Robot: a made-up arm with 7 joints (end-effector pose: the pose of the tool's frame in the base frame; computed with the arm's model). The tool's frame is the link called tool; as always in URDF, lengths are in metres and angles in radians. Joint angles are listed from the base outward.
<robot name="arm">
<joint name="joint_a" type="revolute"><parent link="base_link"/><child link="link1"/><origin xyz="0 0 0.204"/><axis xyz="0 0 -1"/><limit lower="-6.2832" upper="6.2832" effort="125" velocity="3"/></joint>
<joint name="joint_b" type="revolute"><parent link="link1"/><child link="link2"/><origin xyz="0 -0.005 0.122"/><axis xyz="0 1 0"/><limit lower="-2.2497" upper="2.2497" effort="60" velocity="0.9"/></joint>
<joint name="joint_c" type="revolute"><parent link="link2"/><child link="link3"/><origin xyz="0 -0.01 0.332"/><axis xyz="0 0 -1"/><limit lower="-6.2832" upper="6.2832" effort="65" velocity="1.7"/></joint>
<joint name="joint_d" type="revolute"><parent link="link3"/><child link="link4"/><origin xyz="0 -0.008 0.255"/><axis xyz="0 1 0"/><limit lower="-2.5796" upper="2.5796" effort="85" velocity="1.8"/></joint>
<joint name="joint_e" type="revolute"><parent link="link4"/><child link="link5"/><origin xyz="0 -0.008 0.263"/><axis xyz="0 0 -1"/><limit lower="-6.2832" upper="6.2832" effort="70" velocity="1.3"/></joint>
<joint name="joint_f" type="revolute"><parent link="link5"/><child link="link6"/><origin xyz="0 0 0.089"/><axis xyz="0 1 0"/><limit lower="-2.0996" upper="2.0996" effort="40" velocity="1.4"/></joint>
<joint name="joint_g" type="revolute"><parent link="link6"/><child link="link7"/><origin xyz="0 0 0.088"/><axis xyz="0 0 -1"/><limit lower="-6.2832" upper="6.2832" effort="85" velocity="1.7"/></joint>
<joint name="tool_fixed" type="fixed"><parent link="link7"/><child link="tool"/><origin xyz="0 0 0" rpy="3.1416 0 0"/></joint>
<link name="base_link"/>
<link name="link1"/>
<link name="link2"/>
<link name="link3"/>
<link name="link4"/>
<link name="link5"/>
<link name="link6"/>
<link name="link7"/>
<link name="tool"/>
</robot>
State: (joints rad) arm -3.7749 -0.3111 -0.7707 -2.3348 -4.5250 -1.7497 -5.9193
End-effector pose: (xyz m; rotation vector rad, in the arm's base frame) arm 0.1828 0.3109 0.6039 -2.0912 -0.1073 1.9820
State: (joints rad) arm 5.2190 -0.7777 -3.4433 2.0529 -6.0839 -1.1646 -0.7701
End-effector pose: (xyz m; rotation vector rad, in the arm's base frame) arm -0.1762 -0.5809 0.4123 -1.4412 0.5691 0.4499
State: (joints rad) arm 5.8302 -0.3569 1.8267 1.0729 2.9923 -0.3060 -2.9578
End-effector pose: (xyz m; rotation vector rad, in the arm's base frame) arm -0.1640 -0.5187 1.0104 -1.5465 0.9283 1.0765
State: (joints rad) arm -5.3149 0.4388 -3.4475 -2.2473 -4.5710 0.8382 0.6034
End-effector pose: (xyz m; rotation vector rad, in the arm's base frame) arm 0.3483 -0.2297 0.5009 -0.3169 -1.0905 1.6472
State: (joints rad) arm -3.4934 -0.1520 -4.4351 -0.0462 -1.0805 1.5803 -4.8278
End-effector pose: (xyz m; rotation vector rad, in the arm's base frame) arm 0.0656 0.0838 1.2628 1.3739 1.0759 0.7184
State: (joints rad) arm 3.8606 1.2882 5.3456 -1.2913 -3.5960 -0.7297 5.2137
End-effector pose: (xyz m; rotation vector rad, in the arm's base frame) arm -0.2829 0.6743 0.7633 1.9017 1.5349 -0.2296
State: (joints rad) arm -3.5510 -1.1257 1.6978 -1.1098 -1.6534 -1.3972 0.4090
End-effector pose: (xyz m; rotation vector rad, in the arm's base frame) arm 0.7782 -0.0123 0.5974 0.1069 -0.6363 -0.3338
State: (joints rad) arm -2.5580 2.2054 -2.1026 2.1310 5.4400 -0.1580 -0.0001
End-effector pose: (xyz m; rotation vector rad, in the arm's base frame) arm -0.5043 -0.0541 0.2472 -2.0992 -0.9603 -0.9391
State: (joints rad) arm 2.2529 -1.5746 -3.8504 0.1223 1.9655 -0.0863 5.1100
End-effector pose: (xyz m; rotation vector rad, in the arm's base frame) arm 0.6099 0.8223 0.2733 1.5311 0.8147 -1.5732
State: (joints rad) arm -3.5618 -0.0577 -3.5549 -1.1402 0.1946 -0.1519 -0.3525
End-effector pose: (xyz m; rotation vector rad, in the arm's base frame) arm -0.2275 -0.2766 1.1041 -2.0353 -1.0541 -1.5403
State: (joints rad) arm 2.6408 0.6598 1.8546 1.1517 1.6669 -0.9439 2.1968
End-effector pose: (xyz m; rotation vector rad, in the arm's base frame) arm -0.5508 0.1397 0.9461 -0.8601 1.2784 -1.6744
